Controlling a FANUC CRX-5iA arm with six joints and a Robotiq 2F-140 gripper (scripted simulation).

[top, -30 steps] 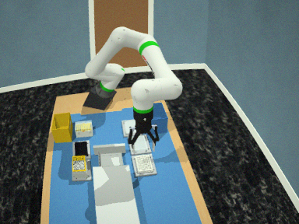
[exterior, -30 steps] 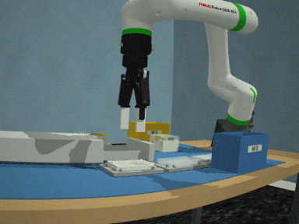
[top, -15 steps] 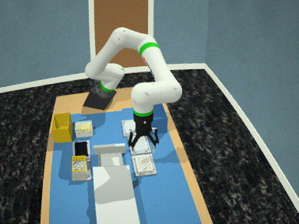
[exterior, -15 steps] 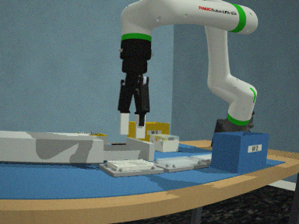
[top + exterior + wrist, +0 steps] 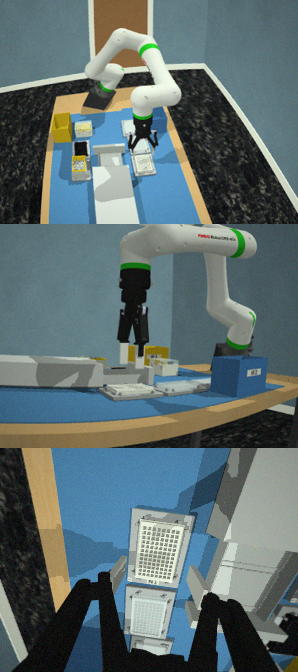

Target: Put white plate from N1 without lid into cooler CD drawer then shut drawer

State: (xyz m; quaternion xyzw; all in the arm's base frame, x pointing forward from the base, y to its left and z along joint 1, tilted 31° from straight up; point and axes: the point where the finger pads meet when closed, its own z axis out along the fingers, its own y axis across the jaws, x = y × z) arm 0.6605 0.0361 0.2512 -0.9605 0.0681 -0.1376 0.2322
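The white plate lies 9 cm below my hand. Round my hand: drawer: 19 cm to the right, 9 cm below, 4 cm behind; then grey work nest N1: 11 cm below; then blue bin: 35 cm behind, 16 cm to the left, 7 cm below.
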